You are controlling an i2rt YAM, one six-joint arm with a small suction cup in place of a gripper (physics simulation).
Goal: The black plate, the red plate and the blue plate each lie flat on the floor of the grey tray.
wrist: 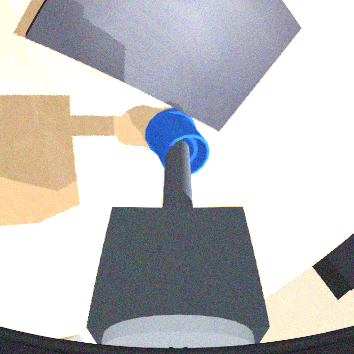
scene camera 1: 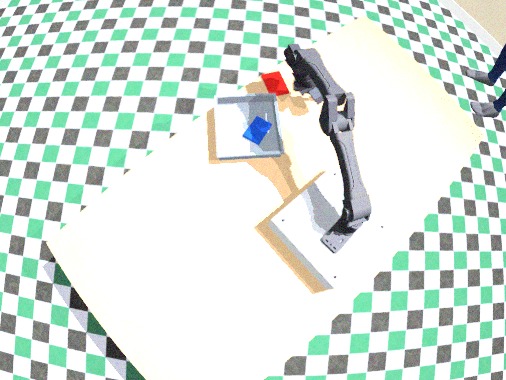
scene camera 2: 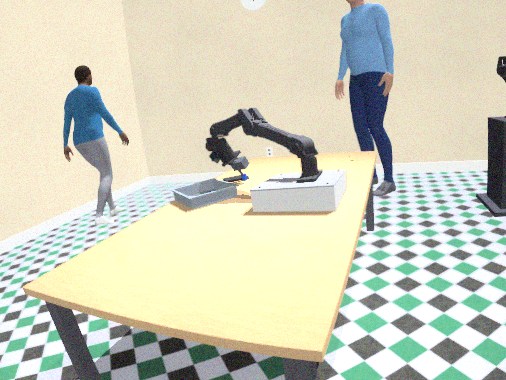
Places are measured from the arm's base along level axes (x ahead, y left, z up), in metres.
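Where they show: hand, tool point: (wrist: 176, 128) (scene camera 2: 245, 179); arm's base, link origin: (scene camera 1: 346, 225) (scene camera 2: 310, 177).
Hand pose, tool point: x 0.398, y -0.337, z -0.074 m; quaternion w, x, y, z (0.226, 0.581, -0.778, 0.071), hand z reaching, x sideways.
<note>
Things, the pixels of their top centre, and the offset from my tool point.
- black plate, top centre: (wrist: 195, 20) (scene camera 2: 235, 177) dx +0.062, dy -0.021, dz +0.008 m
- grey tray, top centre: (scene camera 1: 248, 122) (scene camera 2: 202, 187) dx +0.085, dy +0.303, dz +0.049 m
- red plate, top centre: (scene camera 1: 275, 83) dx +0.154, dy +0.082, dz +0.009 m
- blue plate, top centre: (scene camera 1: 257, 129) dx +0.054, dy +0.281, dz +0.012 m
The black plate (wrist: 197, 53) (scene camera 2: 230, 179) looks grey in the wrist view and lies flat on the table, outside the grey tray (scene camera 1: 245, 98) (scene camera 2: 192, 198). My blue suction cup (wrist: 172, 130) (scene camera 2: 244, 176) is down at table height, bent sideways, and presses against the plate's near edge. In scene camera 1 the arm hides both the cup and the black plate. The red plate (scene camera 1: 275, 83) lies on the table just beyond the tray's far corner. The blue plate (scene camera 1: 257, 129) lies flat on the tray floor.
The arm stands on a white base block (scene camera 2: 294, 196) (scene camera 1: 302, 245) beside the tray. One person (scene camera 2: 87, 139) walks on the floor at the left. Another person (scene camera 2: 365, 81) stands at the table's far end. A black stand (scene camera 2: 496, 163) is at the right edge.
</note>
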